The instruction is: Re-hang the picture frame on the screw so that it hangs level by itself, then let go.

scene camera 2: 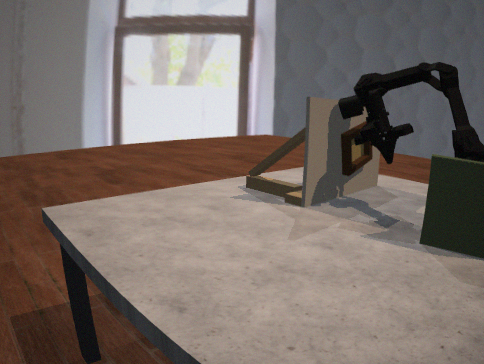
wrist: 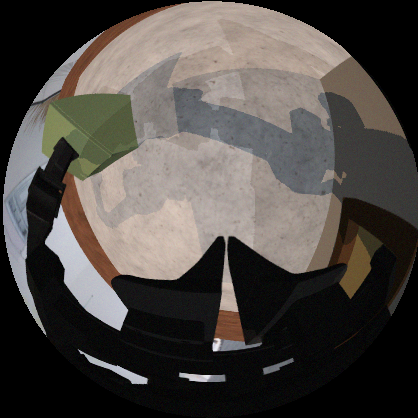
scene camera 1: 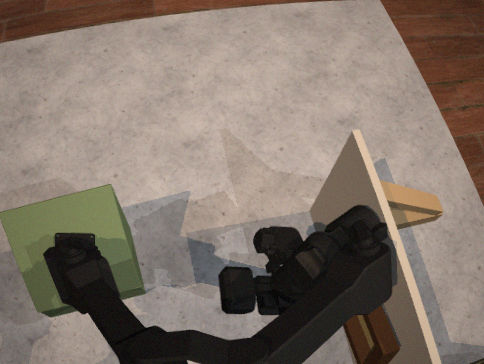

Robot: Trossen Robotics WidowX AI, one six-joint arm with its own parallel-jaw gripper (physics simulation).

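Frame: origin at the arm's base, x back, y up, z left, level; millimetres.
Where they show: gripper, fingertip midpoint: (scene camera 2: 390, 163) (wrist: 224, 241) (scene camera 1: 263, 312); arm's base at its link origin: (scene camera 2: 469, 185) (wrist: 65, 150) (scene camera 1: 75, 251).
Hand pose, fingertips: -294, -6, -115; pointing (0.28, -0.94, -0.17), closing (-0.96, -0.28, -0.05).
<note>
Things, the pixels of their top centre, and the offset from my fingertips, as dx, dy, dz. "*": a spot on its surface instead. Level surfaces: height alone.
- picture frame at its top centre: (scene camera 1: 382, 307) (scene camera 2: 358, 121) -148, +110, -30
- upright beige board at a spot on its surface: (scene camera 1: 340, 175) * -138, +76, +191
- table at its surface level: dy -129
The picture frame (scene camera 1: 385, 330) (scene camera 2: 346, 155) (wrist: 382, 220), brown with a yellowish middle, is against the front of the upright beige board (scene camera 1: 340, 175) (scene camera 2: 317, 150) (wrist: 375, 100). In the scene camera 2 view its lower edge slants up to the right more steeply than the board's lower edge, so it looks tilted. The arm covers part of it. My gripper (scene camera 2: 390, 161) (wrist: 224, 241) is shut and empty, fingers pointing down in front of the board, beside the frame and apart from it. The screw and the frame's hanging point do not show.
A green block (scene camera 1: 65, 215) (scene camera 2: 452, 205) (wrist: 110, 115) stands under the arm's base, across the table (scene camera 1: 175, 100) (scene camera 2: 225, 270) (wrist: 220, 175) from the board. A wooden brace (scene camera 1: 412, 197) (scene camera 2: 277, 152) props the board from behind. The arm's shadow falls on the table and board.
</note>
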